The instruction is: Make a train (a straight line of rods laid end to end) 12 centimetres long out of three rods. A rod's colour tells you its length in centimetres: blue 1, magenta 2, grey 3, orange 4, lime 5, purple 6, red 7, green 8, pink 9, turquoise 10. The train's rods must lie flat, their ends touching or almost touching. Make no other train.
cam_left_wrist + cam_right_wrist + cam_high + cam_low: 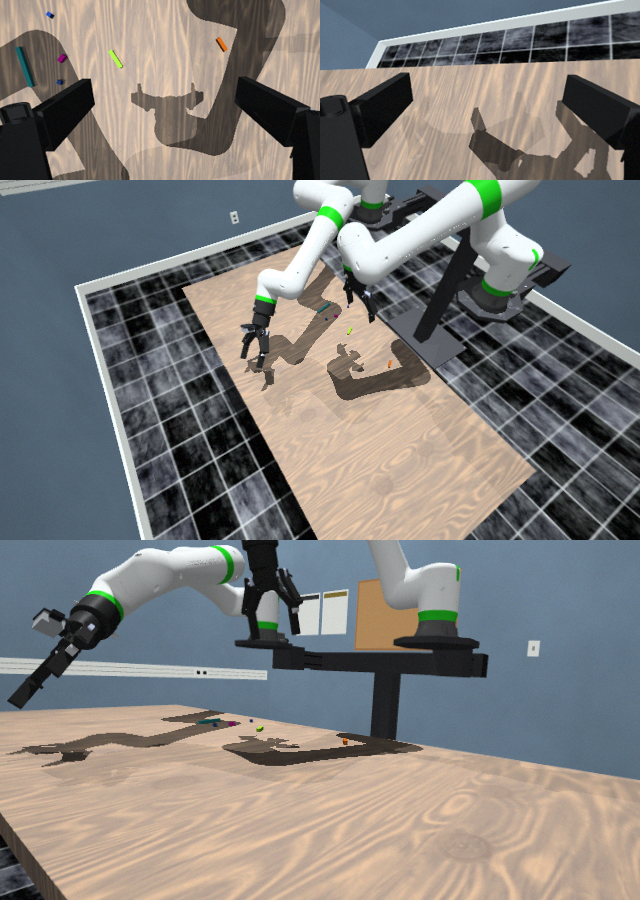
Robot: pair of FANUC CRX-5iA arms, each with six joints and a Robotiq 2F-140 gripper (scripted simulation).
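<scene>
Right now the magenta rod is 560 mm behind my right hand, 90 mm to the right of it and 130 mm below it. Also, from my right hand: lime rod 560 mm behind, 40 mm to the left, 130 mm below; orange rod 590 mm behind, 320 mm to the left, 130 mm below; turquoise rod 540 mm behind, 180 mm to the right, 130 mm below.
</scene>
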